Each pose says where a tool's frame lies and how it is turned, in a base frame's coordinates. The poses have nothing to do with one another.
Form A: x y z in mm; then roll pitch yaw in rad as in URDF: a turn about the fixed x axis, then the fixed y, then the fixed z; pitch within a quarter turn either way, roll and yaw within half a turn.
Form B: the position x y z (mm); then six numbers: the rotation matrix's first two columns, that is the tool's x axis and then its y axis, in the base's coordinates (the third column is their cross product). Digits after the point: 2 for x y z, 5 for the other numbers.
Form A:
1: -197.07, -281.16, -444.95, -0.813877, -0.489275, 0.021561
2: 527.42, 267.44, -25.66, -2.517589, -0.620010, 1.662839
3: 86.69, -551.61, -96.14, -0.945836, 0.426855, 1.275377
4: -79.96, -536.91, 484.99, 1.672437, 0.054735, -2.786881
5: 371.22, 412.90, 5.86, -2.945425, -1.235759, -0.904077
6: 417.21, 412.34, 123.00, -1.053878, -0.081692, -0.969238
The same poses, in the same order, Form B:
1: -197.07, -281.16, -444.95, 0.88247, 0.01903, 0.46999, 0.32677, 0.69389, -0.64166
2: 527.42, 267.44, -25.66, -0.07481, 0.81043, 0.58104, 0.77691, 0.41265, -0.47554
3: 86.69, -551.61, -96.14, 0.26502, 0.87084, -0.41401, -0.65747, -0.15088, -0.73822
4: -79.96, -536.91, 484.99, -0.93634, -0.34680, -0.05471, -0.08628, 0.07625, 0.99335
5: 371.22, 412.90, 5.86, 0.20334, -0.25839, 0.94440, -0.65695, -0.75121, -0.06409
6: 417.21, 412.34, 123.00, 0.56404, -0.82171, 0.08160, 0.44760, 0.22120, -0.86645
